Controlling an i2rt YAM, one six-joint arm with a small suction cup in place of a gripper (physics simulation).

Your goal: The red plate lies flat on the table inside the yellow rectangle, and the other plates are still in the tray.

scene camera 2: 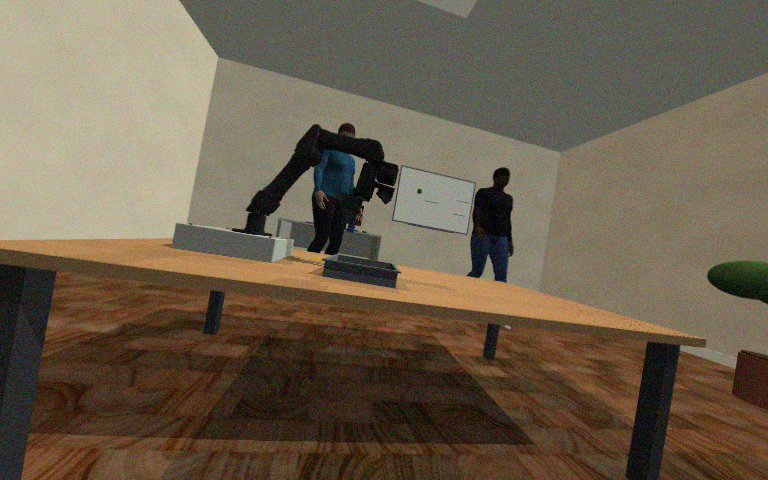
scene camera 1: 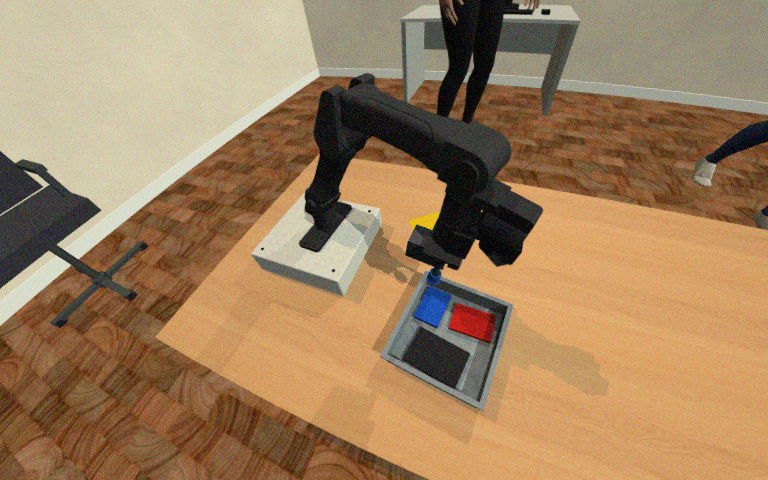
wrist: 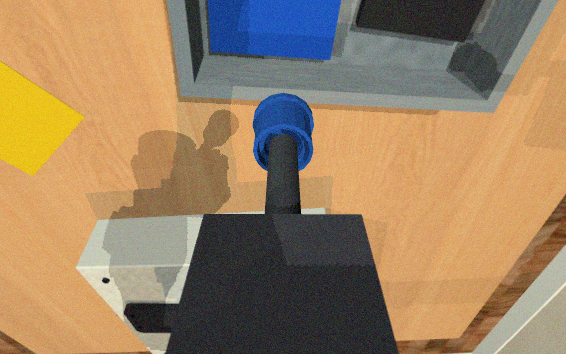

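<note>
My suction cup [scene camera 1: 433, 280] carries nothing. The cup hangs 14 cm from the middle of a blue plate [scene camera 1: 431, 309], [wrist: 299, 36], above it. A black plate [scene camera 1: 443, 361], [wrist: 447, 27] rests on a grey tray [scene camera 1: 473, 387], [wrist: 368, 67]. Scene camera 2 does not show the blue plate, hidden by the grey tray. Scene camera 2 misses the black plate, hidden by the grey tray. A red plate [scene camera 1: 465, 320] rests on the grey tray. A yellow rectangle [wrist: 42, 122] is also in view.
</note>
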